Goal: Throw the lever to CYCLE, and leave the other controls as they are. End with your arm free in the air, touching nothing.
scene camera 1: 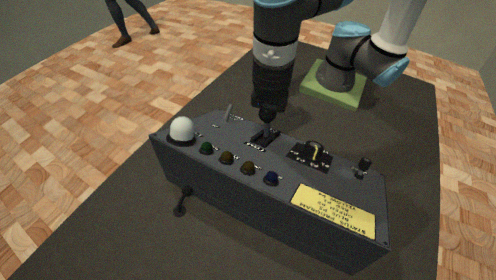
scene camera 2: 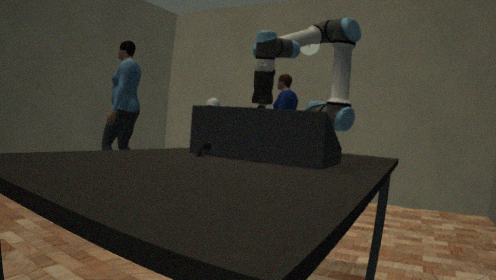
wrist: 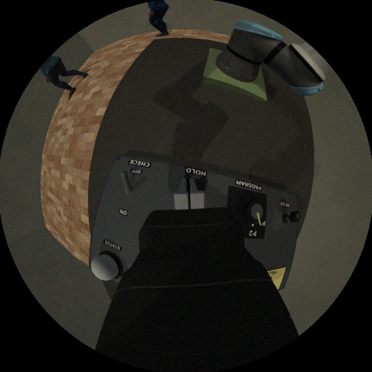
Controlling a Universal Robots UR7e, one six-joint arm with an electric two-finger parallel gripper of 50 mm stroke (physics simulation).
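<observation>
The black ball-topped lever rises from its slot in the grey control panel. Its shaft comes out of the slot's far half, toward HOLD, away from the CYCLE label at the near end. My gripper is shut and empty, its two pale fingertips together just below the HOLD label in the wrist view. In scene camera 1, its body stands low right behind the lever's ball, and the ball hides the fingertips. Whether they touch the lever cannot be told.
Beside the lever are the CHECK toggle, PROGRAM dial and MODE toggle. A white lamp dome and several coloured buttons line the near edge. A small black crank-like part stands before the panel.
</observation>
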